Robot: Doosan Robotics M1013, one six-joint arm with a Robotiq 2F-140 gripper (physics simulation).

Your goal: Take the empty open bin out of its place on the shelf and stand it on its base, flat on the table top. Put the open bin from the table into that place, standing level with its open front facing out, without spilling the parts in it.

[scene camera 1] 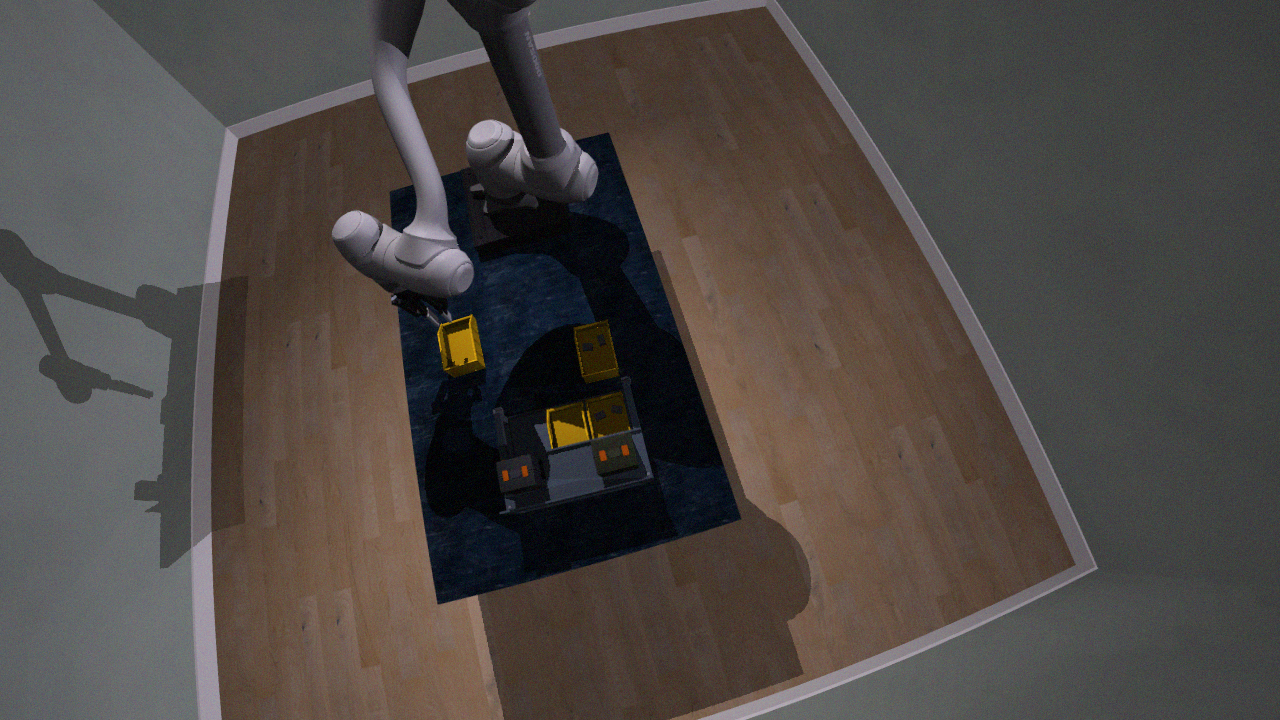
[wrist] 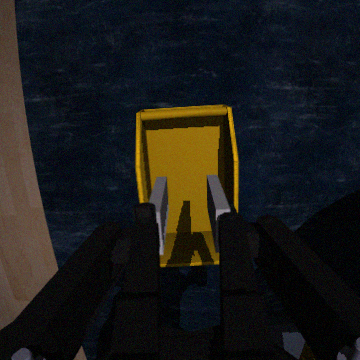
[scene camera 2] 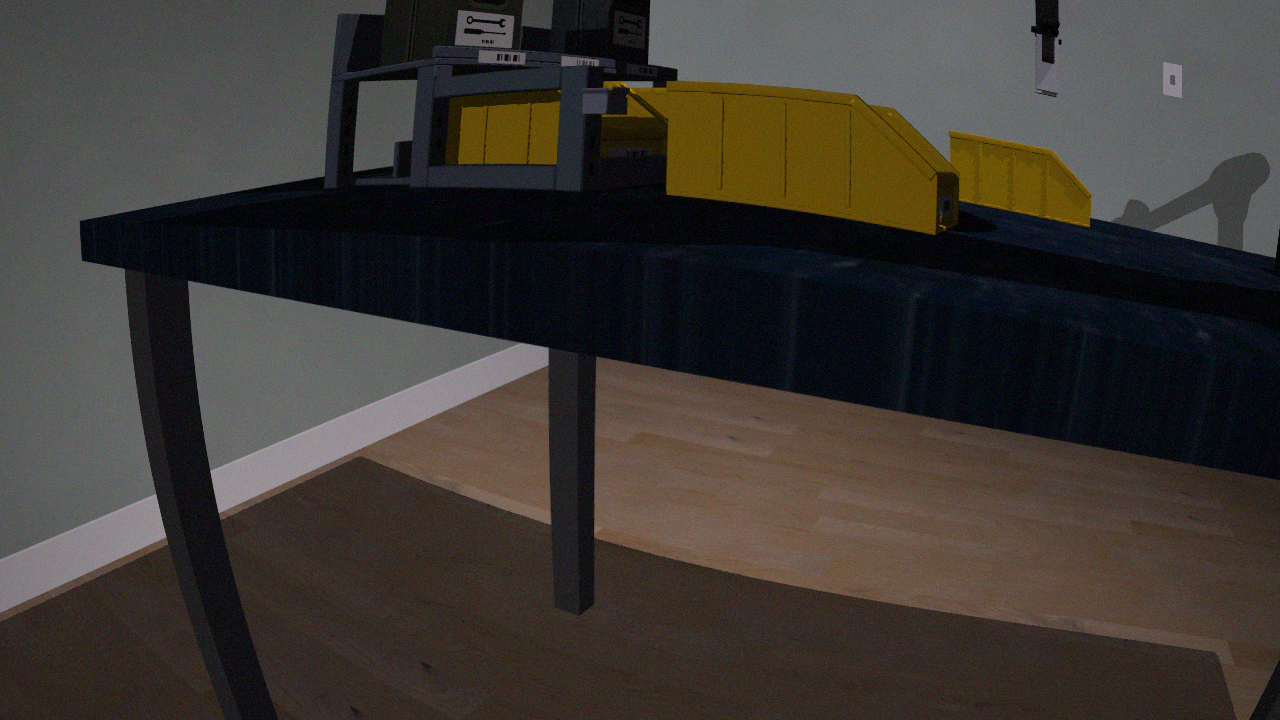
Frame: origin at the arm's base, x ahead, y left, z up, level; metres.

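Seen in the pictures: gripper, fingertip midpoint: (scene camera 1: 443,320) (wrist: 186,191) (scene camera 2: 1046,93); arm's base at its link origin: (scene camera 1: 511,189).
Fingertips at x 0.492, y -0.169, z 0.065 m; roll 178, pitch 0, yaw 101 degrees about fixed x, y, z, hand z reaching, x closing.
Pixels of each thing's middle, then the offset from my fingertips to it.
- empty yellow open bin at the middle of its body: (scene camera 2: 1020,177) (wrist: 187,184) (scene camera 1: 460,343) dz -0.104, dx +0.031, dy +0.008 m
- dark grey box at the middle of its body: (scene camera 2: 601,23) (scene camera 1: 522,475) dz +0.021, dx +0.446, dy +0.226 m
- green box at the middle of its body: (scene camera 2: 452,16) (scene camera 1: 615,455) dz +0.008, dx +0.416, dy +0.455 m
The empty yellow open bin (scene camera 1: 460,342) (scene camera 2: 1006,174) (wrist: 182,150) stands upright on its base on the dark blue table (scene camera 1: 537,300) (scene camera 2: 805,304) (wrist: 75,75). My gripper (scene camera 1: 445,319) (scene camera 2: 1046,89) (wrist: 186,191) is above this bin, its fingers apart with nothing between them. The other open bin (scene camera 1: 595,353) (scene camera 2: 787,152), with small dark parts in it, stands on the table in front of the grey shelf (scene camera 1: 572,474) (scene camera 2: 580,134). The shelf's lower level has a vacant place at its left in scene camera 1.
Two yellow bins (scene camera 1: 568,427) (scene camera 1: 609,416) stand side by side on the shelf's lower level; dark parts show in the right one. A dark grey box (scene camera 1: 519,474) and a green box (scene camera 1: 615,454) (scene camera 2: 420,31) stand on top. The table's edge is left of the empty bin.
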